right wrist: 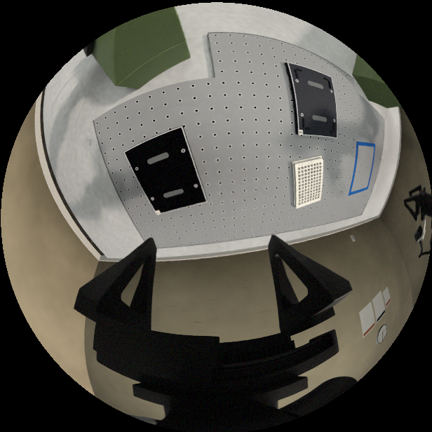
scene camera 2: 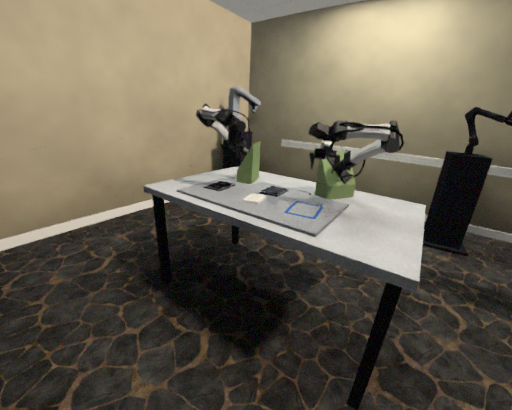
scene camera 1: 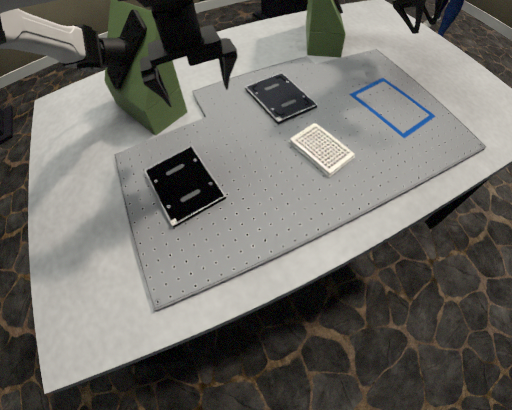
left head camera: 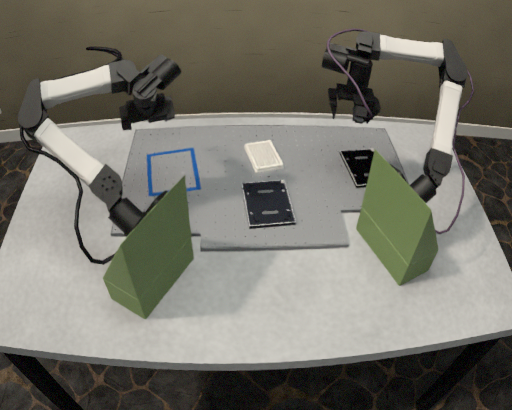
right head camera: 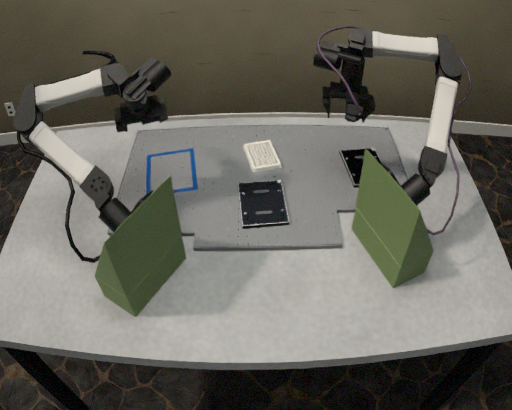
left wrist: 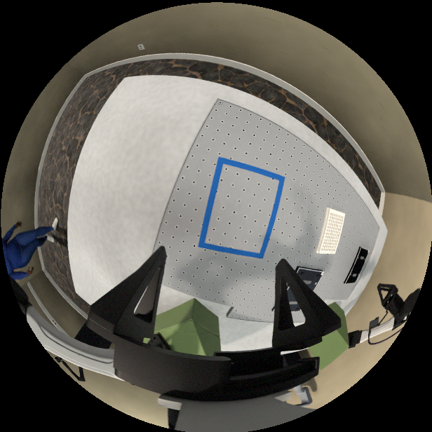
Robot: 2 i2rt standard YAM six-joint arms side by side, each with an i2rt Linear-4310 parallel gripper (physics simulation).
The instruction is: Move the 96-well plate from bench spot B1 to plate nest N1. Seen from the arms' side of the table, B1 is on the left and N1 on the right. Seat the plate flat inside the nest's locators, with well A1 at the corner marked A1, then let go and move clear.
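Pixels of known places: left gripper, fingertip midpoint: [scene camera 2: 321, 171] [scene camera 1: 424, 28] [left head camera: 147, 123] [right head camera: 143, 125]; right gripper, fingertip midpoint: [scene camera 2: 231, 157] [scene camera 1: 198, 96] [left head camera: 350, 120]; left arm's base, link origin: [scene camera 2: 338, 167]; right arm's base, link origin: [scene camera 1: 126, 52].
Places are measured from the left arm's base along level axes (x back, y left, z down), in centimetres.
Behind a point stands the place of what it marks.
Observation:
The cream 96-well plate [left head camera: 263, 155] {x -49.4, y -17.2, z 15.5 cm} [scene camera 1: 322, 148] {x -50.3, y -17.2, z 15.6 cm} [left wrist: 331, 231] [right wrist: 308, 182] lies on the perforated board, apart from the blue outline [left head camera: 149, 172] {x -35.4, y 14.4, z 16.6 cm} [scene camera 1: 378, 115] {x -41.1, y 1.6, z 16.7 cm} [left wrist: 210, 202] at the left in the head views. A black nest [left head camera: 269, 202] {x -30.2, y -22.8, z 15.5 cm} [scene camera 1: 281, 97] {x -31.6, y -22.2, z 15.5 cm} [right wrist: 317, 102] is mid-board, nearer the arms' bases than the plate; another black nest [left head camera: 357, 167] {x -51.6, y -45.9, z 15.5 cm} [scene camera 1: 184, 184] {x -53.9, y -48.1, z 15.5 cm} [right wrist: 166, 175] is at the right. Both nests are empty. My left gripper [left head camera: 149, 122] {x -33.2, y 11.7, z -3.2 cm} [left wrist: 224, 258] is open above the board's left side. My right gripper [left head camera: 347, 117] {x -49.3, y -41.1, z -2.6 cm} [scene camera 1: 198, 97] {x -49.3, y -41.1, z -2.6 cm} [right wrist: 211, 242] is open and empty, raised at the right, away from the plate. Well A1 is not readable.
Two green wedge blocks [left head camera: 155, 255] {x 3.8, y -4.7, z 2.9 cm} [left head camera: 397, 220] {x -17.9, y -55.3, z 1.8 cm} stand near the arms' bases and partly hide the board and the right nest in the head views. The grey perforated board [left head camera: 310, 230] {x -24.0, y -34.9, z 16.7 cm} [scene camera 1: 240, 250] {x -69.8, y -38.6, z 16.7 cm} has a stepped edge on the arms' side.

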